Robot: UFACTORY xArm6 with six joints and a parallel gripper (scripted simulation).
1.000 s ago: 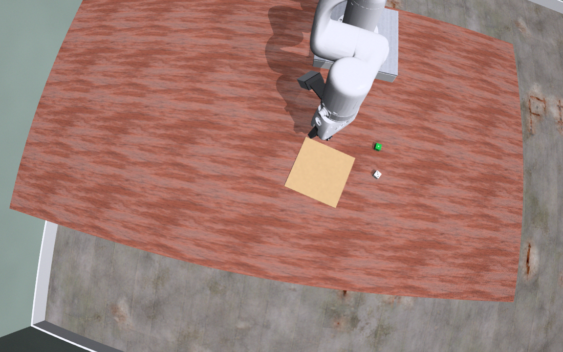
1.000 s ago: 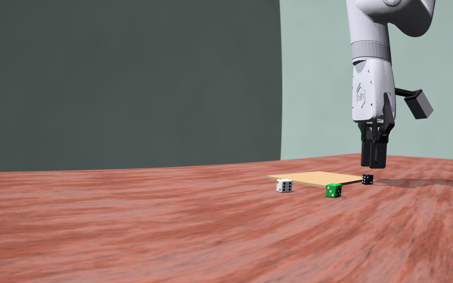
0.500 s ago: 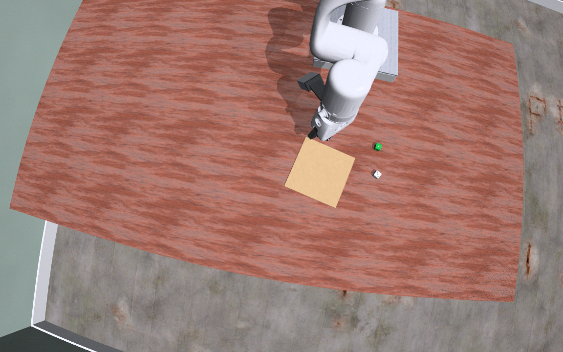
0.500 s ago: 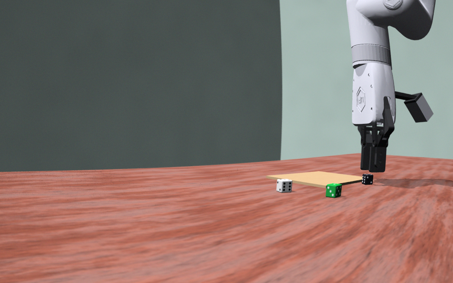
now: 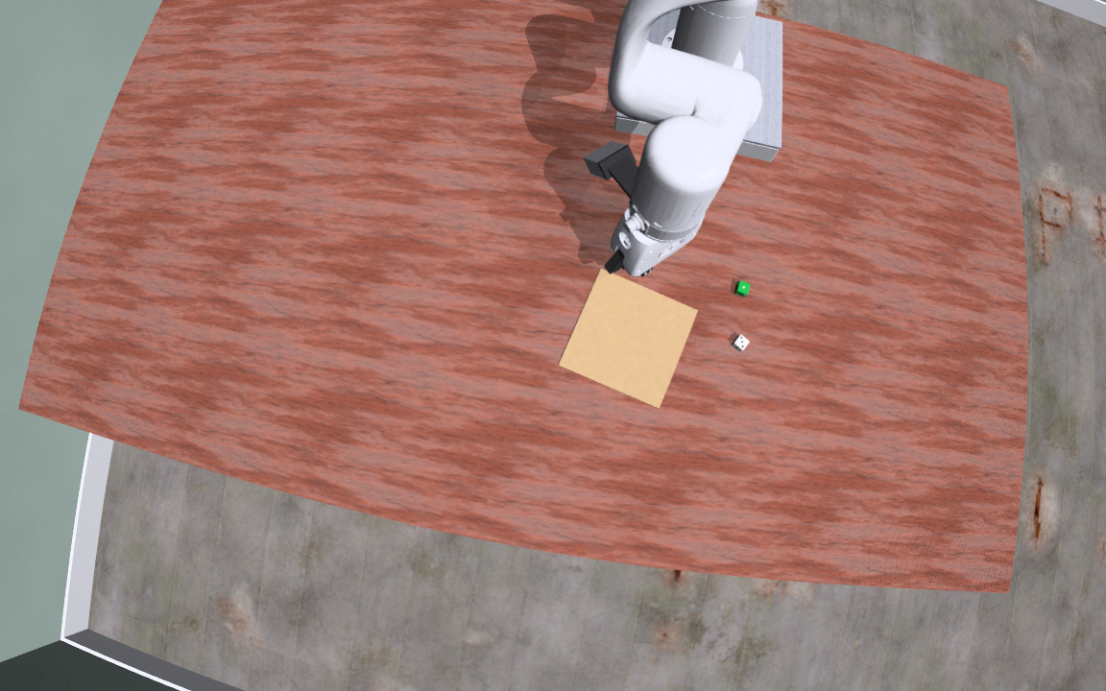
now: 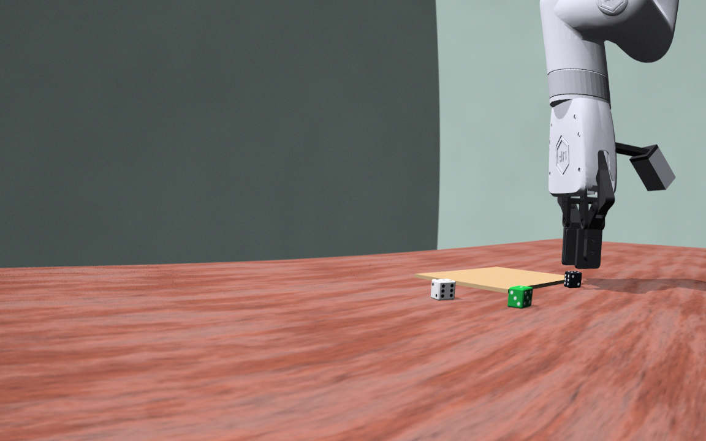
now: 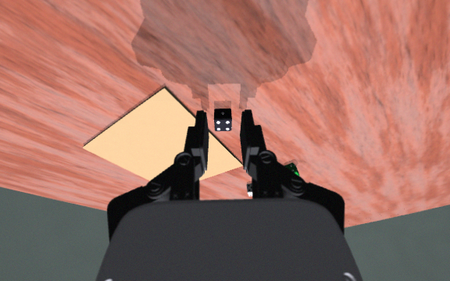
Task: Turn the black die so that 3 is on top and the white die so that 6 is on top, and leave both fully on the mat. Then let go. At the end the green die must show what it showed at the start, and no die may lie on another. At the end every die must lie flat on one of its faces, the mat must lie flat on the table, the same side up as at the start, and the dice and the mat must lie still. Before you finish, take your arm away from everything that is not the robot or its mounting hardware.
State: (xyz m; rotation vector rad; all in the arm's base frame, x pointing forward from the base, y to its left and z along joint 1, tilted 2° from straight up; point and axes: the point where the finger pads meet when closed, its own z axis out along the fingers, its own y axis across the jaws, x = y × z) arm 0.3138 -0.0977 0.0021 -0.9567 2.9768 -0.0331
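The black die lies 10 mm ahead of my hand and 30 mm below it. From my hand the other things lie so: green die 30 mm ahead, 140 mm to the left, 30 mm below; white die 110 mm ahead, 130 mm to the left, 30 mm below; tan mat 100 mm ahead, 20 mm to the right, 40 mm below.
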